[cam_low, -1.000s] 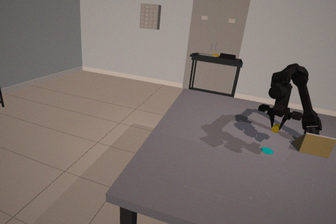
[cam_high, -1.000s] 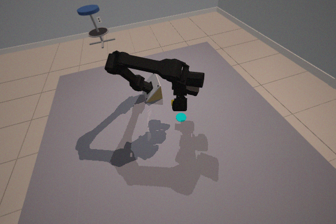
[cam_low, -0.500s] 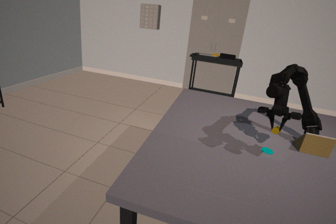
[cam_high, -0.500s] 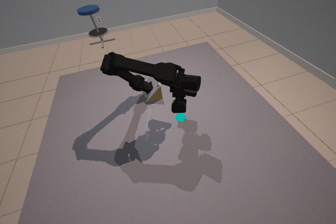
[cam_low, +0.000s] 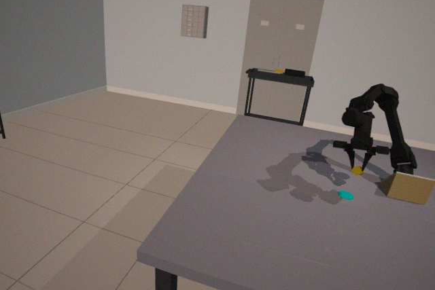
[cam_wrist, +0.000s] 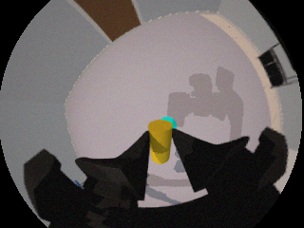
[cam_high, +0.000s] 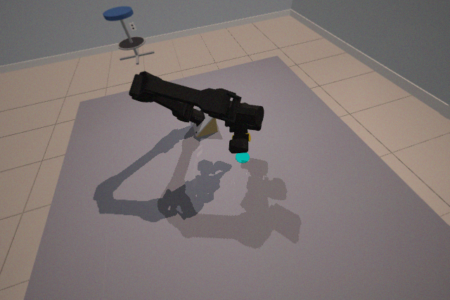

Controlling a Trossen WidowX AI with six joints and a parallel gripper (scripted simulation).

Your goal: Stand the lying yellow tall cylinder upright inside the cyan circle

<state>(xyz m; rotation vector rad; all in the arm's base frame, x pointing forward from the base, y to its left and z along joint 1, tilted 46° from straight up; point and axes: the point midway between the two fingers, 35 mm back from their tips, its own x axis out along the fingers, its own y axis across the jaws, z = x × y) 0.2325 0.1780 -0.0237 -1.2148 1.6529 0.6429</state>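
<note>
Now: gripper tip 120 mm above the cyan circle, 20 mm to the left of it and 10 mm short of it. Also, from my gripper tip: yellow tall cylinder: 20 mm to the right, 10 mm below, 10 mm behind.
</note>
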